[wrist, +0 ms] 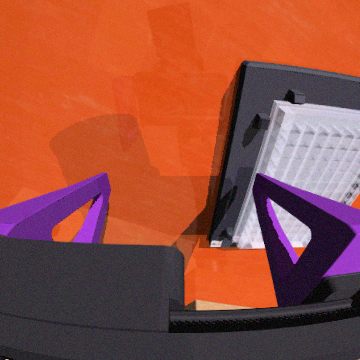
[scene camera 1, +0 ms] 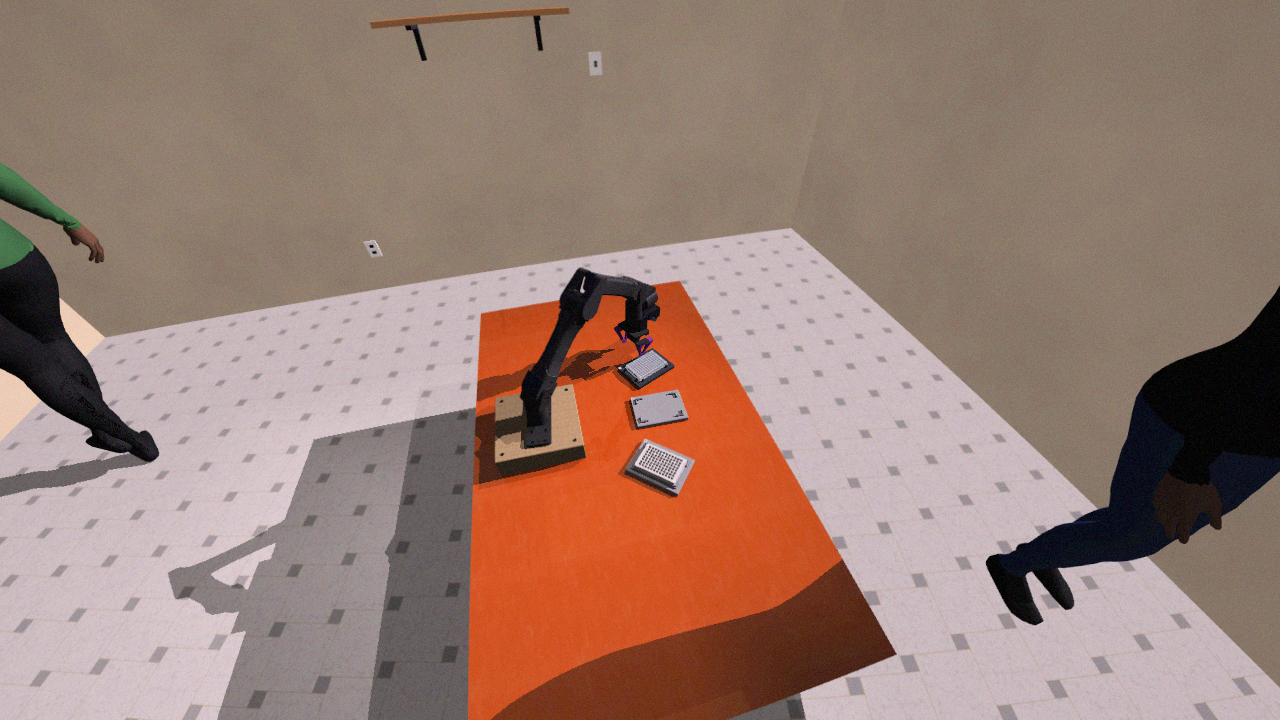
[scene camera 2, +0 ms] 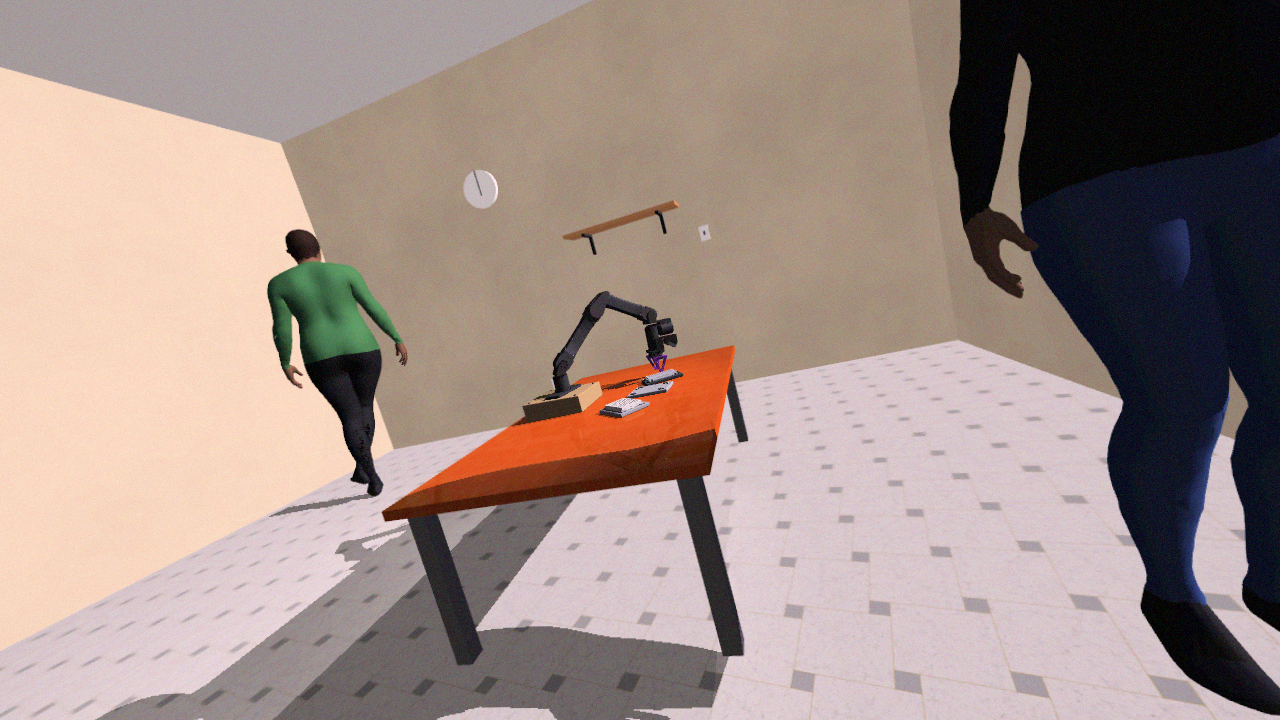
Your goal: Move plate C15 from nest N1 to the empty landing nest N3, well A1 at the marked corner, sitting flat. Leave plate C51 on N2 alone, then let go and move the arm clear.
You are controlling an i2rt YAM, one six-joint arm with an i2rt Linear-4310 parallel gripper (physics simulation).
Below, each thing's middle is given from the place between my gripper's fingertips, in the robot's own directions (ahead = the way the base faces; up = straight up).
Now: hand 30 mm short of the dark grey nest [wrist: 259, 83], 90 mm to the left of it and 10 mm above it.
